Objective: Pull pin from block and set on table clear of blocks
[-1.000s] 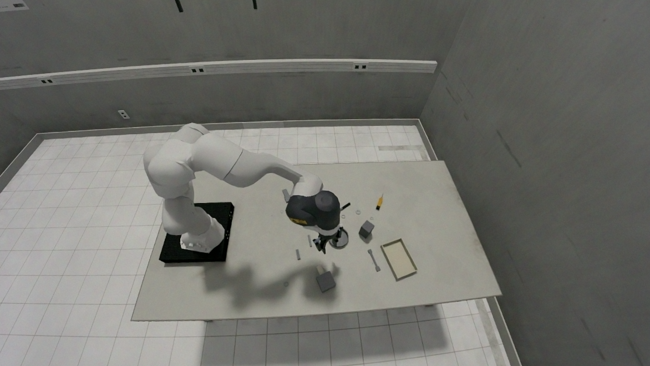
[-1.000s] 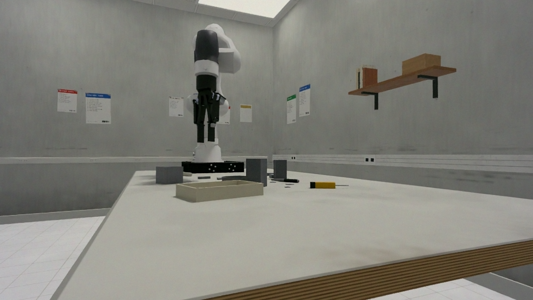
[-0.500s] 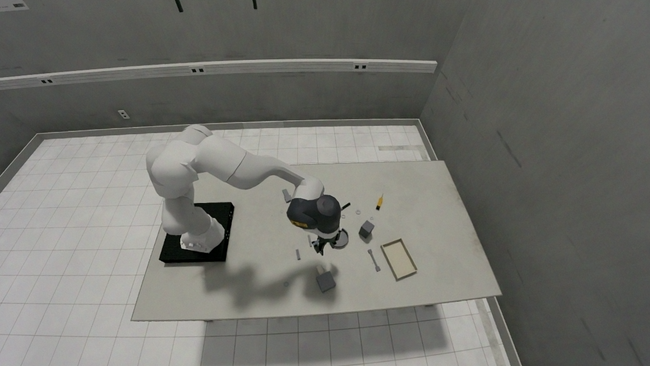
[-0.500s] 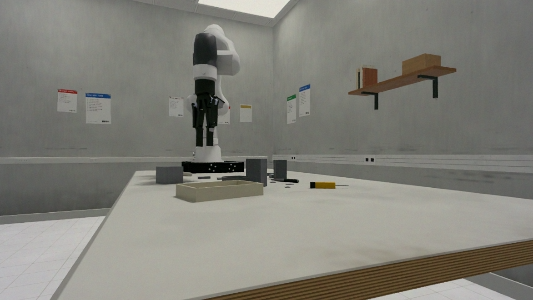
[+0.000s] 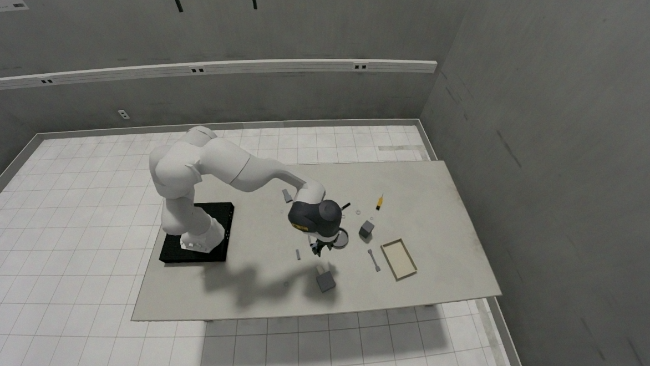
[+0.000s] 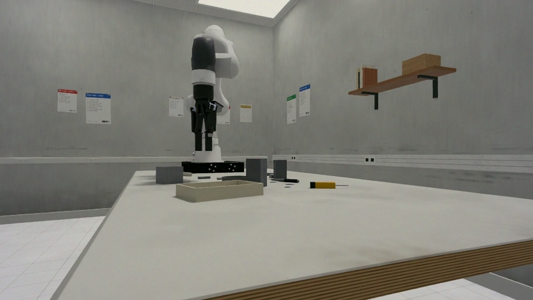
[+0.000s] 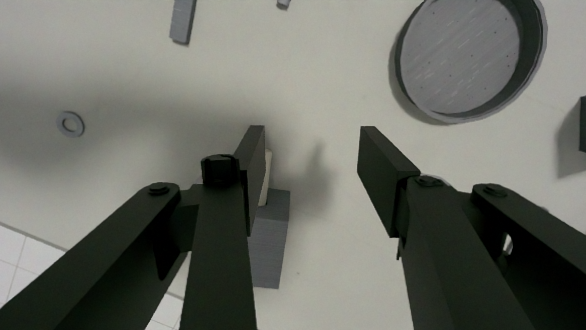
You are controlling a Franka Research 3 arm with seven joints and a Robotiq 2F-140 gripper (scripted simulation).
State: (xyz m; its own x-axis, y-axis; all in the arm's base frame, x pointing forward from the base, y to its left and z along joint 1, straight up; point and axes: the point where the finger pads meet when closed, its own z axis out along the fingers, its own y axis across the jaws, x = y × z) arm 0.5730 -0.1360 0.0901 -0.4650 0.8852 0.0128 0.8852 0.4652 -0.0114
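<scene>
My hand is 6 cm past the short rod, 10 cm to the right of it and 14 cm above it. The rest, counted from my hand: wrench: 26 cm ahead, 3 cm to the right, 14 cm below; then flat grey bar: 13 cm behind, 3 cm to the left, 14 cm below; then round dish: 9 cm ahead, 10 cm to the left, 14 cm below.
</scene>
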